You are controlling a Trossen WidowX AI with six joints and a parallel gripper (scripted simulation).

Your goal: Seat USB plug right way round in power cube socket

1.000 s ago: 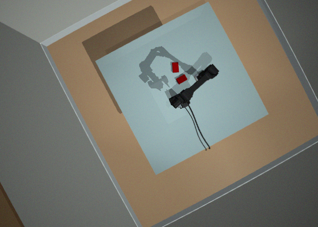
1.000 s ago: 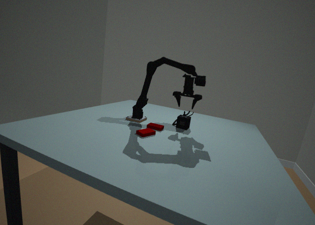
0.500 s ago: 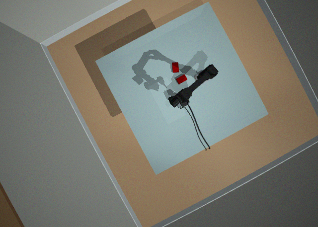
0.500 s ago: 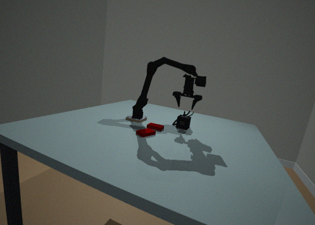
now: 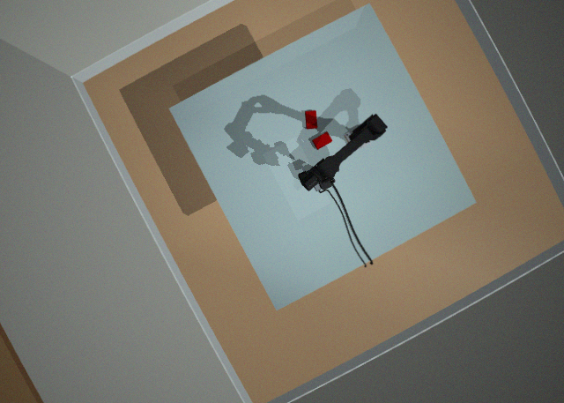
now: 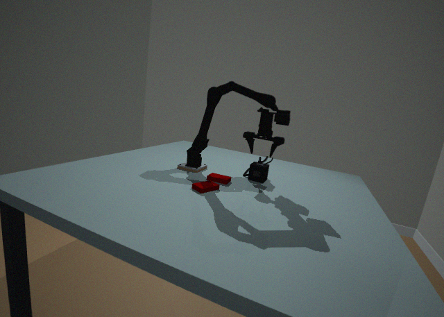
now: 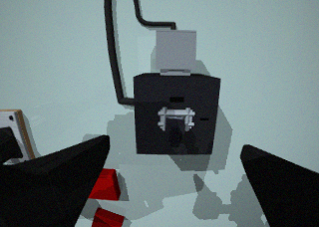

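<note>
Right now my gripper tip is 30 mm above the silver USB plug.
</note>
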